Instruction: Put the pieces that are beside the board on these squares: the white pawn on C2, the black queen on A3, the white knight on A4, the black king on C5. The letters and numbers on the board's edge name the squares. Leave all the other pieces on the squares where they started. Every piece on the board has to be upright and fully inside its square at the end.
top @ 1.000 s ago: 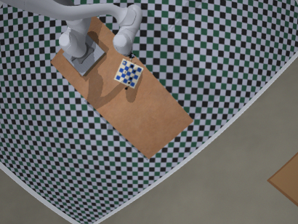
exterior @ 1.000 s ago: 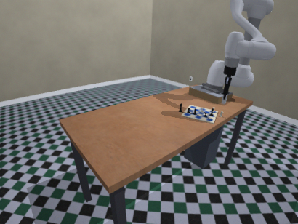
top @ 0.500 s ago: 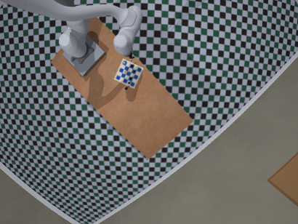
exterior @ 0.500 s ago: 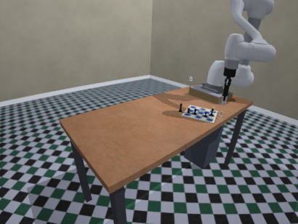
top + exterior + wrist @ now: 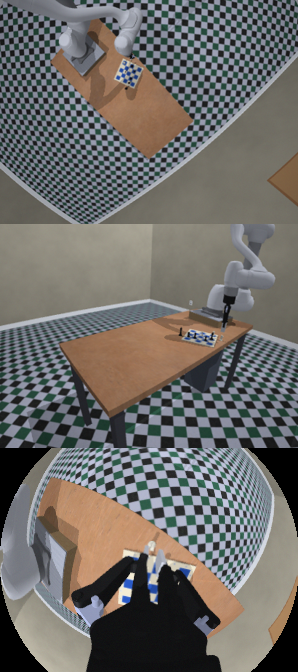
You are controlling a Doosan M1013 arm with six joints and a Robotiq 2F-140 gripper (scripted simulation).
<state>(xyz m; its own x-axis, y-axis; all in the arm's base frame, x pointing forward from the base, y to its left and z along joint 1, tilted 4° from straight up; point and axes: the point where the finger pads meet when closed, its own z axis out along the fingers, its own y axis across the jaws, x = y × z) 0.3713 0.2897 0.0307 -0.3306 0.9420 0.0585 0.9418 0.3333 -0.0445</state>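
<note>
Right now the white knight is 9 cm below my hand. The rest, counted from my hand: black chess piece: 23 cm to the right, 18 cm ahead, 7 cm below; then blue-and-white chessboard: 11 cm to the right, 10 cm below, 9 cm ahead; then small white piece: 13 cm to the right, 8 cm below, 5 cm ahead.
</note>
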